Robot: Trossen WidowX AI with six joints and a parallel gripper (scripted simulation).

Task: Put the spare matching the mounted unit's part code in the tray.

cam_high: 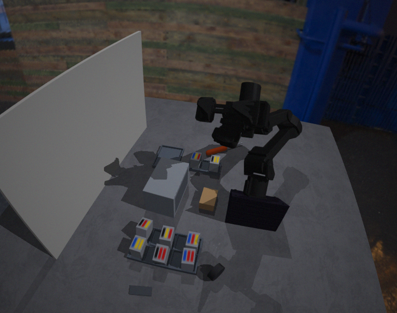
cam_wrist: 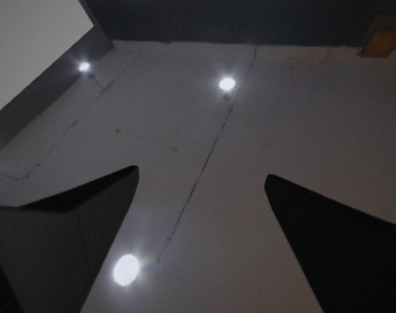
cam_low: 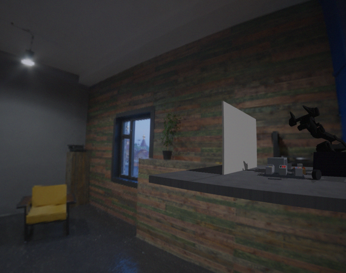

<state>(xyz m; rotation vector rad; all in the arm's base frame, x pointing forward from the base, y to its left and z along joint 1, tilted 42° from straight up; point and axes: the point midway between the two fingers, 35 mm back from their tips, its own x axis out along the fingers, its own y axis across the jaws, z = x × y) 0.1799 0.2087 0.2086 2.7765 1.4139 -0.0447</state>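
Right now my gripper tip is 90 mm short of the grey rack, 140 mm to the right of it and 400 mm above it. From my gripper tip the other things lie so: grey mounted unit 120 mm ahead, 60 mm to the right, 360 mm below; tan box 20 mm behind, 60 mm to the right, 400 mm below; grey panel 360 mm ahead, 110 mm to the right, 190 mm below.
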